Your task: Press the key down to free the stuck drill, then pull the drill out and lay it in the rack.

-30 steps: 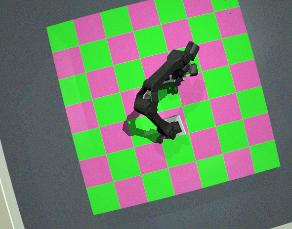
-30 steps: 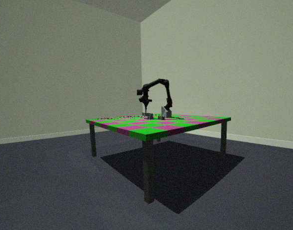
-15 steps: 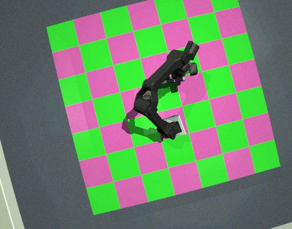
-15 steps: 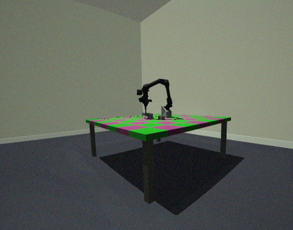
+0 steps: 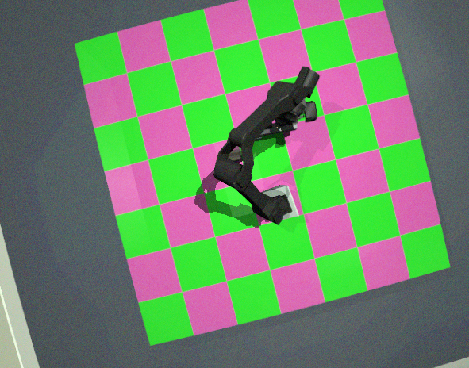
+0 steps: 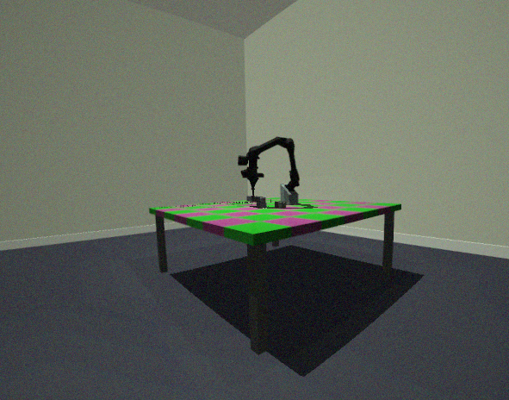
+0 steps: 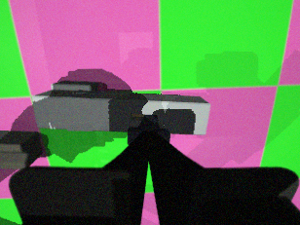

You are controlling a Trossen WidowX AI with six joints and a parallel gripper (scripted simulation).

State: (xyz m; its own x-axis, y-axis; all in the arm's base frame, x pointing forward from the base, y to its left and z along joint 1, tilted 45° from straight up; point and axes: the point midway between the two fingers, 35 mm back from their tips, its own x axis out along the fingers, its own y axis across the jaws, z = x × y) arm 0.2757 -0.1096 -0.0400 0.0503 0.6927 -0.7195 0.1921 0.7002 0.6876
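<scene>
My gripper tip is 30 mm above the small dark pin. Also, from my gripper tip: drill (50 mm to the left, 80 mm below); grey holder block (30 mm to the left, 80 mm below); rack (40 mm behind, 210 mm to the left, 110 mm below).
</scene>
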